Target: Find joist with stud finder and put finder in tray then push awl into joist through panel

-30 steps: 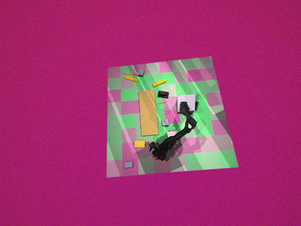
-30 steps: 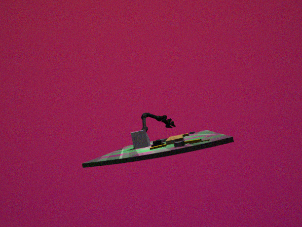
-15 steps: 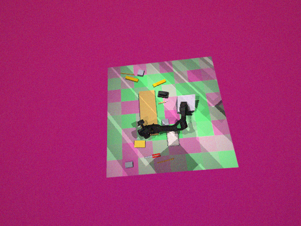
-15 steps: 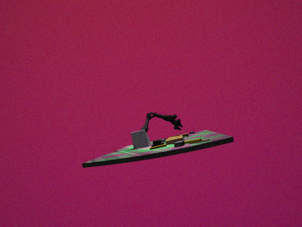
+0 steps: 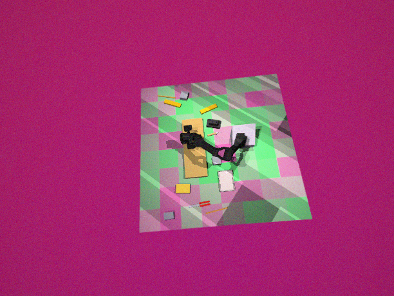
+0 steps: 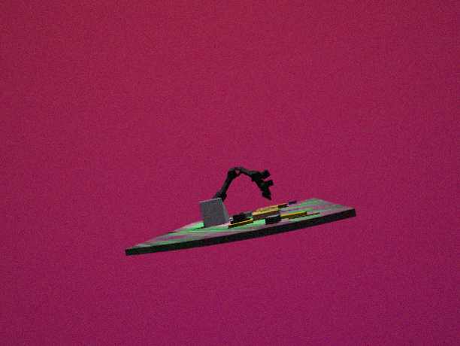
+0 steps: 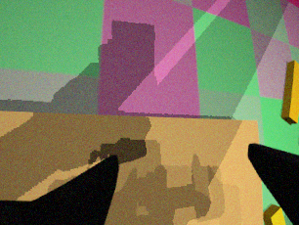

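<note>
The stud finder lies 240 mm behind my gripper tip, 160 mm to the right of it and 80 mm below it. Round my gripper tip: yellow block: 400 mm to the left, 110 mm below, 30 mm ahead; white tray: 340 mm to the left, 320 mm behind, 110 mm below; awl: 240 mm behind, 120 mm below, 80 mm to the right.
</note>
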